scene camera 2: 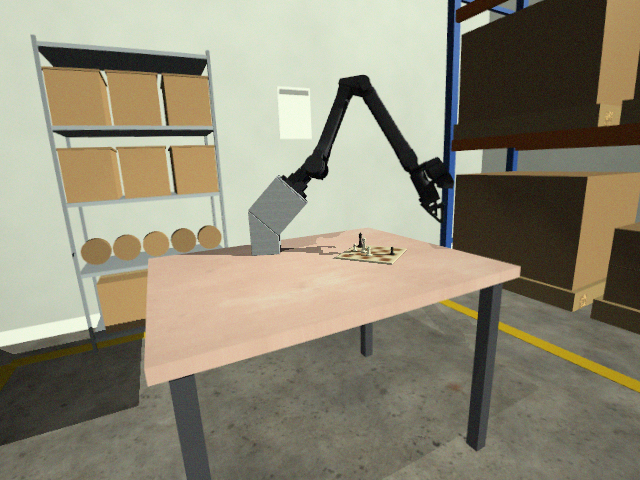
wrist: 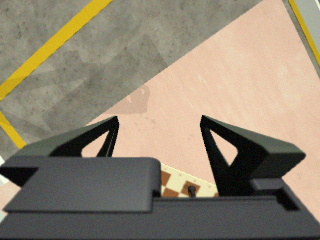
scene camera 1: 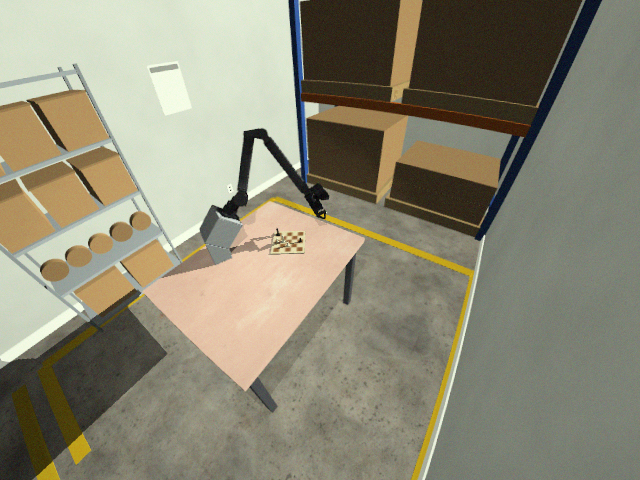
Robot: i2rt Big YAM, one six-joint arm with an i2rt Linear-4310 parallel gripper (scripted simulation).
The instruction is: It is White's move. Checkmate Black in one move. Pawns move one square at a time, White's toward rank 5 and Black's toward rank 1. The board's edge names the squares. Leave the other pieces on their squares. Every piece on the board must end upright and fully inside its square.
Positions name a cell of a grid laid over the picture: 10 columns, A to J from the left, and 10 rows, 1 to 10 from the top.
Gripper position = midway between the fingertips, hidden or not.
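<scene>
A chessboard (scene camera 2: F6) is visible to me, and the wrist view has the chessboard too (wrist: F8). I can also see my gripper (wrist: E5).
</scene>
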